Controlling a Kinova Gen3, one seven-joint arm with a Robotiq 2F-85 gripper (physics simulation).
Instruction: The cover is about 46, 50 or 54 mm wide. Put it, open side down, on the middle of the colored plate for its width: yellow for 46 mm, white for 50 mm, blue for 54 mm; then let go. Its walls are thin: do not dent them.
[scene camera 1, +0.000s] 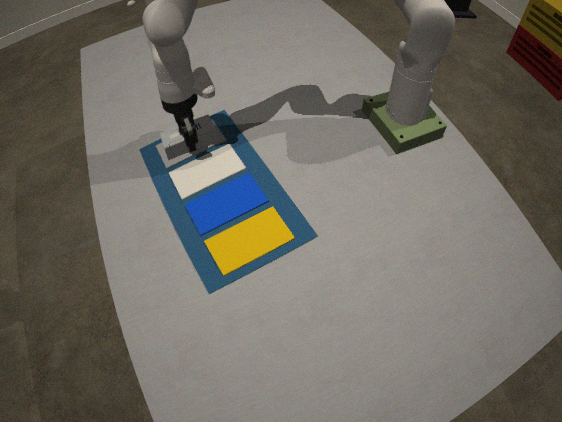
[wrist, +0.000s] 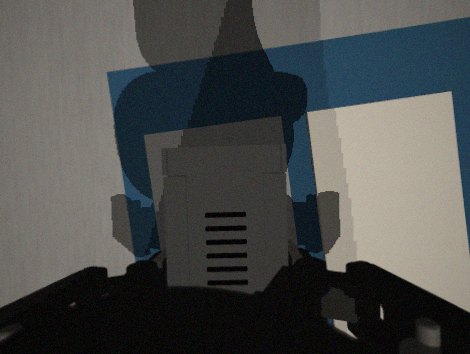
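Observation:
The grey cover (scene camera 1: 212, 133) (wrist: 225, 192), with a row of dark slots on top, is at the far end of the dark blue board (scene camera 1: 199, 257) (wrist: 380, 62), over a grey plate (scene camera 1: 170, 161) (wrist: 240, 131). In the wrist view it stands slightly turned against that plate. My gripper (scene camera 1: 191, 146) (wrist: 231, 258) is shut on the cover, one finger at each long side. I cannot tell whether the cover touches the plate. The white plate (scene camera 1: 207, 172) (wrist: 400, 175) lies beside it, followed by the blue plate (scene camera 1: 227, 204) and the yellow plate (scene camera 1: 249, 241).
The arm's green base (scene camera 1: 416, 135) stands to the right of the board on the light mat (scene camera 1: 350, 280). A yellow and red box (scene camera 1: 542, 55) stands on the floor at the upper right. Arm shadows fall across the far end of the board.

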